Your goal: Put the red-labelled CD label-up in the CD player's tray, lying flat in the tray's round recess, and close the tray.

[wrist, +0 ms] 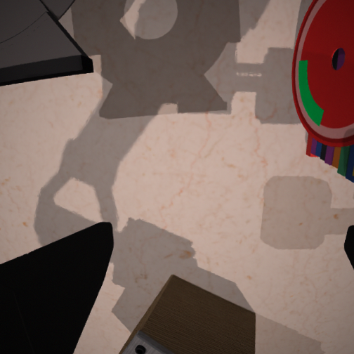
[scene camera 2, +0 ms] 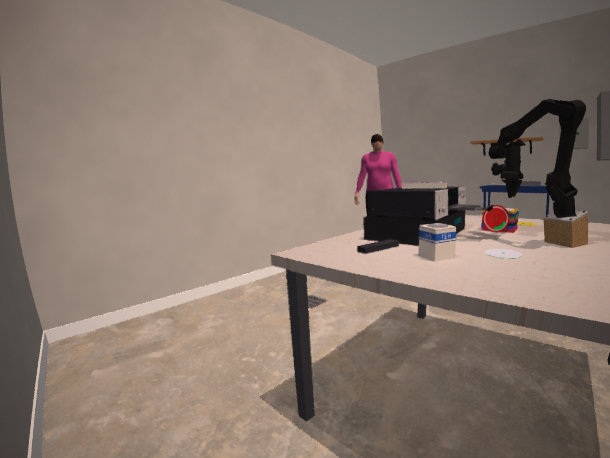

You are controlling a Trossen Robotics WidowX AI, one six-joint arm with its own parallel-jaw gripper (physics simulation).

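Pixels of known places: gripper, fingertip midpoint: [scene camera 2: 511,197]; arm's base at its link origin: [scene camera 2: 565,214].
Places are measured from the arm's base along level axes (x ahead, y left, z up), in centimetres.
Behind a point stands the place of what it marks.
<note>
The red-labelled CD [scene camera 2: 496,218] @[x 25.3, y -17.0, z -5.0 cm] [wrist: 325,97] stands tilted on edge, red side out, against a stack of coloured cases [scene camera 2: 514,220] @[x 17.5, y -18.2, z -5.6 cm] [wrist: 331,153]. The CD player's dark tray [scene camera 2: 467,207] @[x 36.1, y 1.0, z 1.3 cm] [wrist: 35,42] sticks out from the black stacked units [scene camera 2: 400,204] @[x 57.1, y 22.7, z 3.8 cm]; its front corner shows at the wrist view's upper left, and its recess is mostly out of that view. My gripper [scene camera 2: 512,194] @[x 19.1, y -6.8, z 5.2 cm] [wrist: 230,236] is open and empty, pointing down above the table between the cases and the robot's base. The CD is apart from the fingers, at the wrist view's upper right.
A wooden base block [scene camera 2: 565,231] @[x 0.3, y 5.3, z -5.3 cm] [wrist: 205,315] carries the arm. A pale disc [scene camera 2: 503,254] @[x 20.7, y 25.1, z -10.6 cm] lies flat on the table [scene camera 2: 450,277] @[x 32.4, y 52.2, z -10.8 cm]. A white-and-blue box [scene camera 2: 437,248] @[x 39.0, y 39.8, z -6.9 cm] and a black remote [scene camera 2: 378,246] @[x 60.1, y 35.7, z -9.2 cm] are near the units. A yellow item [scene camera 2: 526,224] @[x 11.0, y -42.2, z -10.7 cm] lies behind the cases.
</note>
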